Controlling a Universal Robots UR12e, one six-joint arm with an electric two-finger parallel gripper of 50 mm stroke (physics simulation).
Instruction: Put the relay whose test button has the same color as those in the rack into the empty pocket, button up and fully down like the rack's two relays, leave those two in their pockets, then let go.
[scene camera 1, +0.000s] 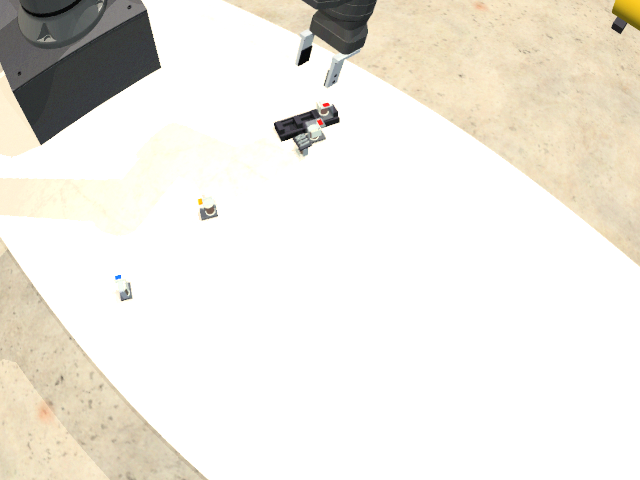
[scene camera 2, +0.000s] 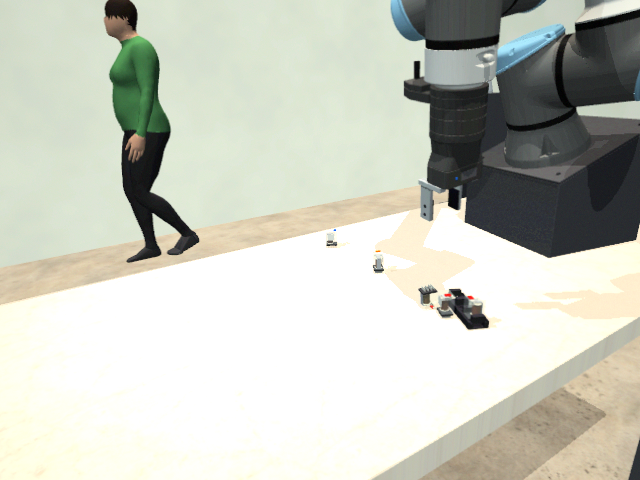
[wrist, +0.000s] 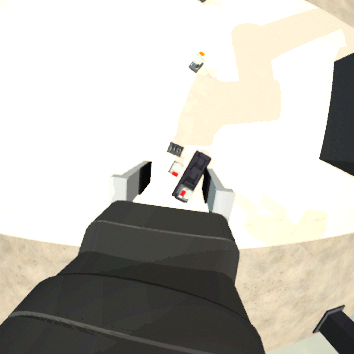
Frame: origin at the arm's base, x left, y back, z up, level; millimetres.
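Seen in the pictures: gripper, fingertip midpoint: (scene camera 1: 315, 73) (scene camera 2: 440, 213) (wrist: 176, 174); arm's base at its link origin: (scene camera 1: 62, 9) (scene camera 2: 546, 149).
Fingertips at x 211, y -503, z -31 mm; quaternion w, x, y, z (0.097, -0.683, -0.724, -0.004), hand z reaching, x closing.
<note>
Offsets run from my fingertips to a thing's middle. "pt": to the spot under its first point.
The black rack {pt dx -16, dy +63, dz -180 mm} (scene camera 1: 285, 130) (scene camera 2: 478, 324) (wrist: 202, 156) holds one red-button relay {dx +51, dy +39, dz -157 mm} (scene camera 1: 324, 109) (scene camera 2: 476, 307) (wrist: 184, 194), button up, in an end pocket. Its middle and other end pockets are empty. A second red-button relay {dx +9, dy +14, dz -161 mm} (scene camera 1: 314, 132) (scene camera 2: 444, 303) (wrist: 175, 168) stands button up on the table beside the rack. Next to it a third relay {dx -28, dy +6, dz -162 mm} (scene camera 1: 302, 140) (scene camera 2: 425, 297) (wrist: 175, 149) is upside down, pins up, with a red button low down in scene camera 2. My gripper (scene camera 1: 316, 74) (scene camera 2: 440, 212) (wrist: 176, 174) is open and empty, high above the table.
An orange-button relay {dx -209, dy +20, dz -161 mm} (scene camera 1: 208, 206) (scene camera 2: 378, 261) (wrist: 196, 63) and a blue-button relay {dx -395, dy +4, dz -161 mm} (scene camera 1: 123, 289) (scene camera 2: 330, 238) stand farther off on the table. The arm's dark base block (scene camera 1: 93, 87) (scene camera 2: 553, 206) is at the table's side. A person (scene camera 2: 139, 87) is beyond the table.
</note>
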